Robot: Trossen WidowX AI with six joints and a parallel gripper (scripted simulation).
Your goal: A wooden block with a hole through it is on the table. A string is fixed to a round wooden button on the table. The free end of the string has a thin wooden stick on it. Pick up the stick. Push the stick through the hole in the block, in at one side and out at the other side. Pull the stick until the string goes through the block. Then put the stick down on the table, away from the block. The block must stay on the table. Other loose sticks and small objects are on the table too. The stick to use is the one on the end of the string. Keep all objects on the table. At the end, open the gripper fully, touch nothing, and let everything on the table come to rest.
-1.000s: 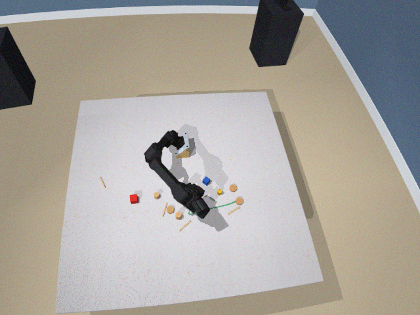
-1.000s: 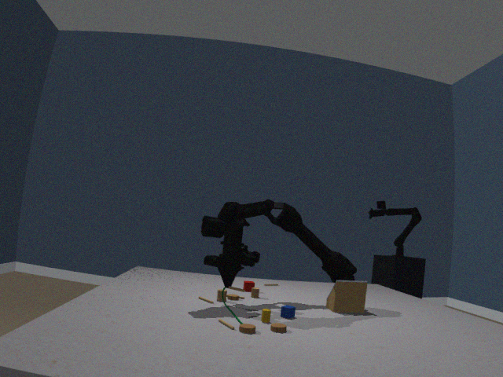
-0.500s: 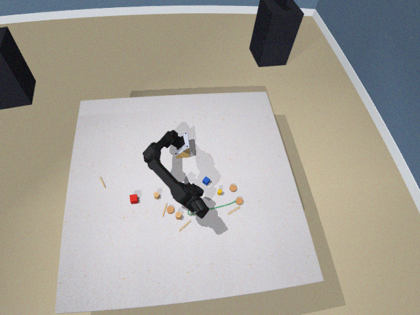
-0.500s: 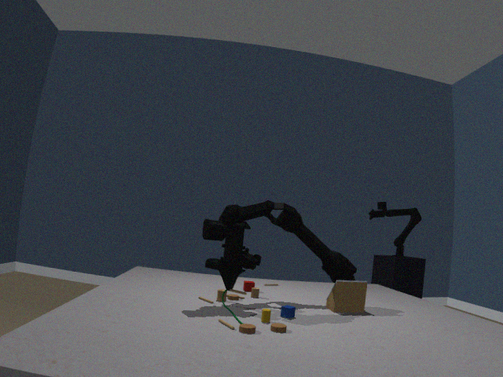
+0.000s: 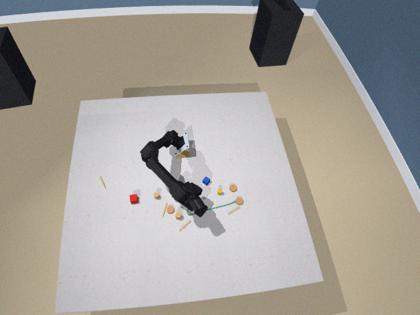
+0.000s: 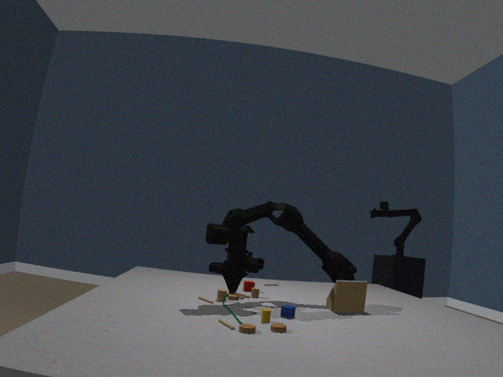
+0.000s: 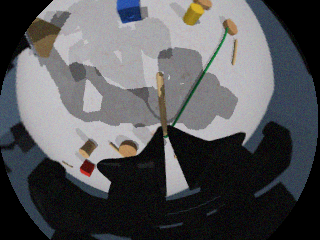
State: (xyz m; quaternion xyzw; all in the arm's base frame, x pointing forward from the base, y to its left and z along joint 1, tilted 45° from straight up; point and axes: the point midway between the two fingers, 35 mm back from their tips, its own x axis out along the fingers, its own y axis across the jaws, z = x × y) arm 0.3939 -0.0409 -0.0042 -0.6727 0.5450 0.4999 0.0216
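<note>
Now: the blue cube 15 cm behind my gripper tip, 13 cm to the left of it and 2 cm below it. Also, from my gripper tip: round wooden button: 1 cm ahead, 28 cm to the left, 3 cm below; then red cube: 11 cm behind, 28 cm to the right, 2 cm below; then yellow cylinder: 7 cm behind, 18 cm to the left, 2 cm below.
</note>
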